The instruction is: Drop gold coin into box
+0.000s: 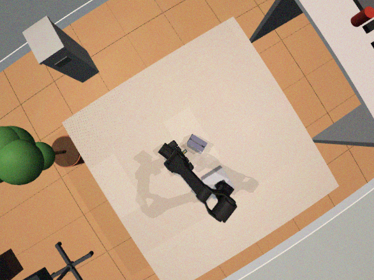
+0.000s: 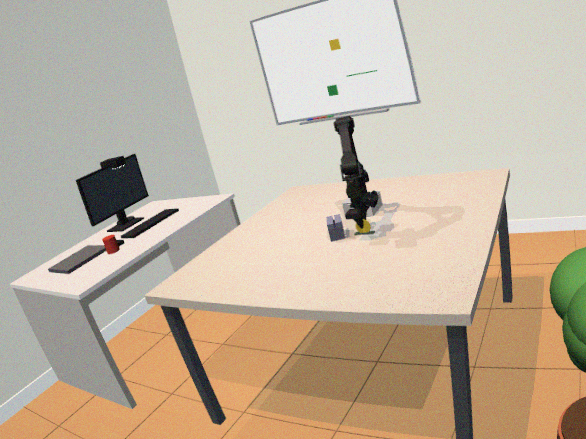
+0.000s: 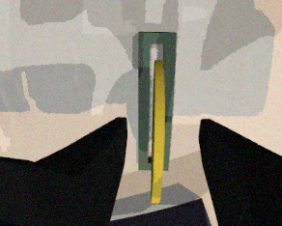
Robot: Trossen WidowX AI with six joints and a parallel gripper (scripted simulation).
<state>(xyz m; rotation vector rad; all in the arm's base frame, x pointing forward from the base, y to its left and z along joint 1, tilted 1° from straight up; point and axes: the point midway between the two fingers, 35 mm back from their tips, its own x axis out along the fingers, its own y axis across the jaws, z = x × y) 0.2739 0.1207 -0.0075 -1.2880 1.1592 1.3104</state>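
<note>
Right now the thin gold coin is right at my gripper tip.
</note>
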